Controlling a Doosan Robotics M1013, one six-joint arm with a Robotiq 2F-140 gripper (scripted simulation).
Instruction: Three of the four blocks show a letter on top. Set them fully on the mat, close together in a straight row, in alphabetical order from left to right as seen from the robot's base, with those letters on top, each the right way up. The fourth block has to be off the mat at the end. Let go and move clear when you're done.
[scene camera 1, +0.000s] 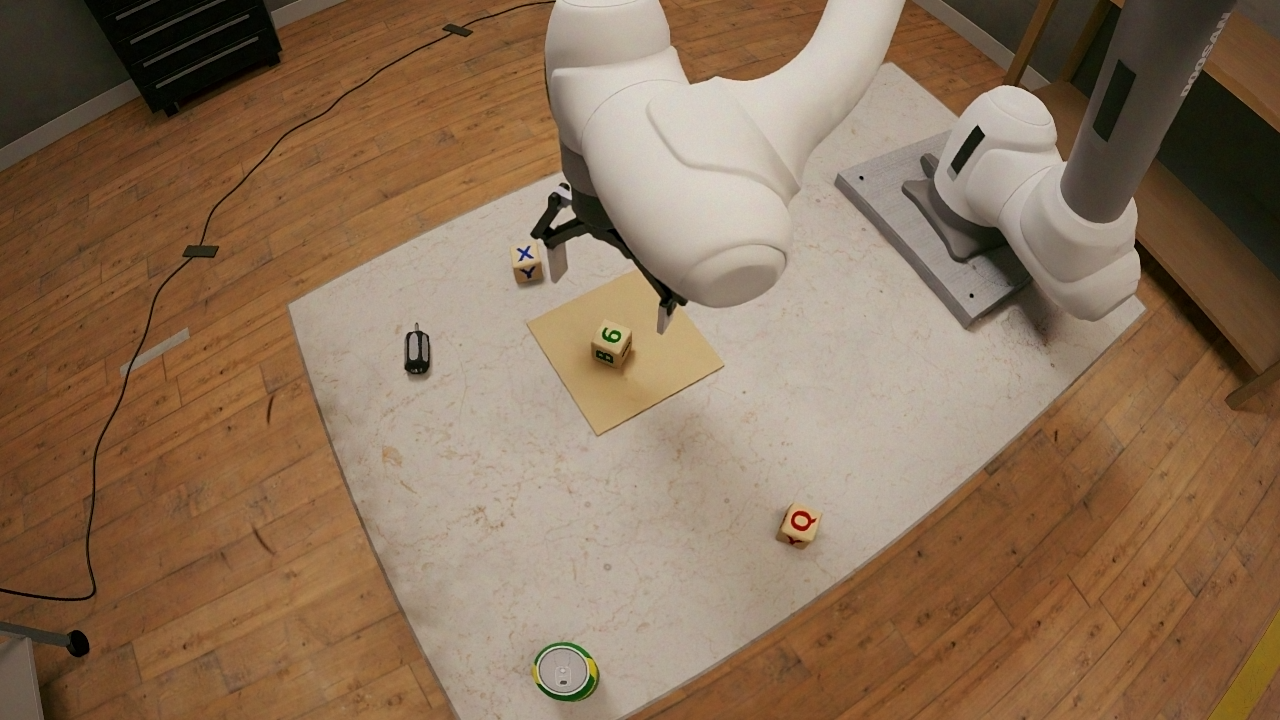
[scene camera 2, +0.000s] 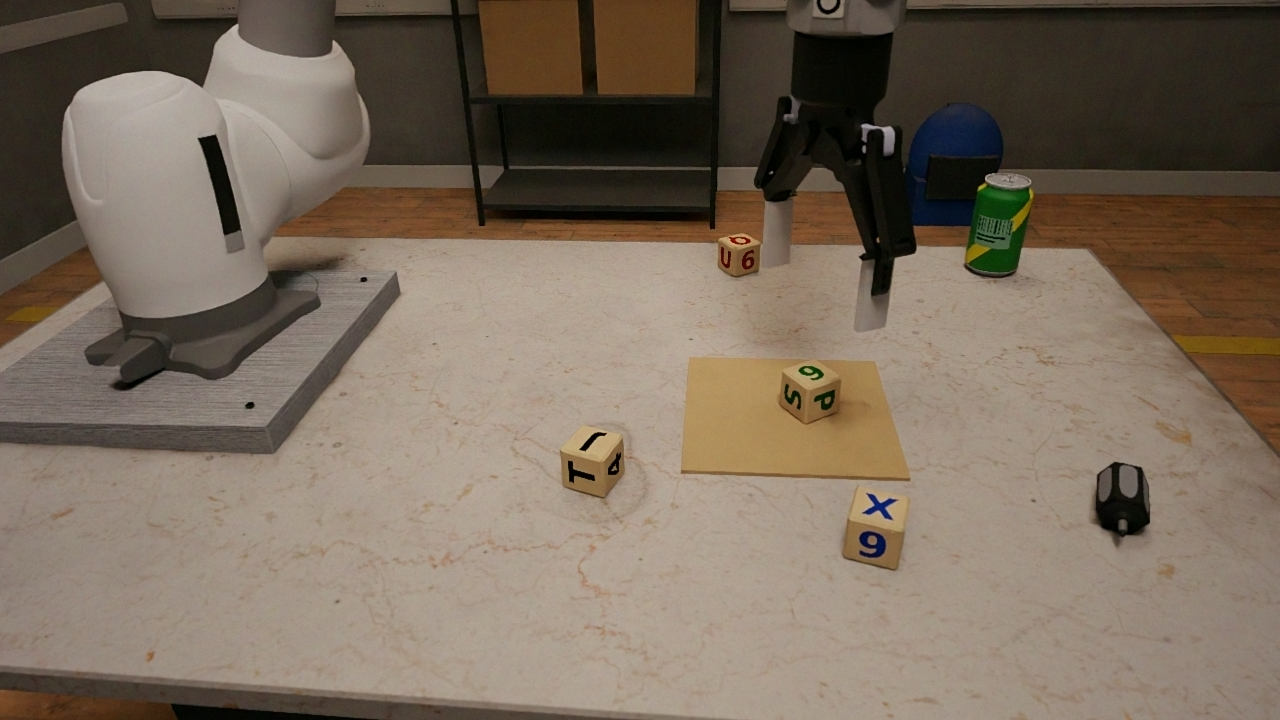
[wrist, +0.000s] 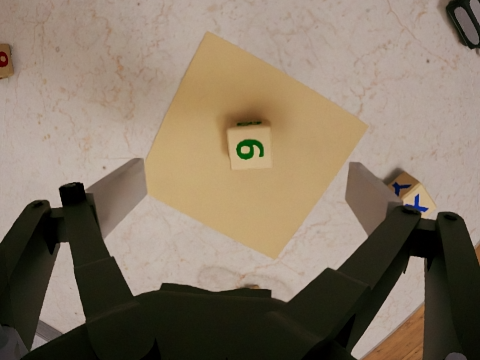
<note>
I see my gripper (scene camera 2: 818, 294) and a black tool (scene camera 2: 1122, 495).
The black tool is seen too in scene camera 1 (scene camera 1: 416, 343). My gripper also shows in scene camera 1 (scene camera 1: 610, 299) and in the wrist view (wrist: 244, 178).
</note>
